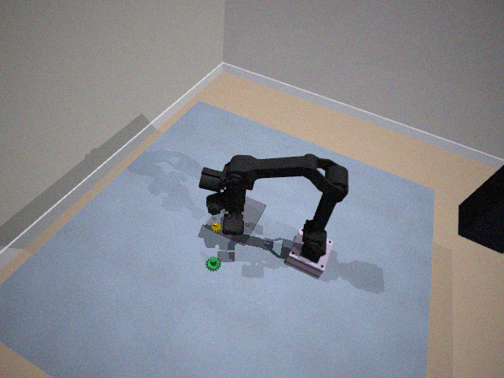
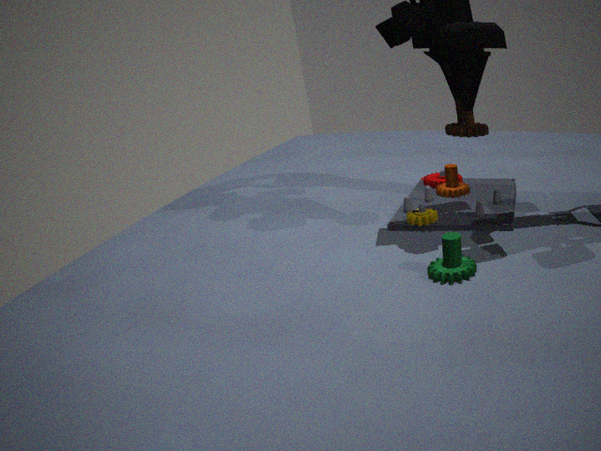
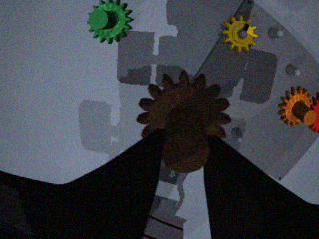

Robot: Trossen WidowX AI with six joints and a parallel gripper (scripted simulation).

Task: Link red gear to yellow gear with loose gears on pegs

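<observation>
My gripper tip is now 60 mm short of the orange gear, 140 mm to the left of it and 130 mm above it. From my gripper tip the other things lie so: yellow gear: 80 mm ahead, 30 mm to the right, 130 mm below; then red gear: 80 mm ahead, 190 mm to the right, 130 mm below; then green gear: 10 mm ahead, 100 mm to the left, 130 mm below.
</observation>
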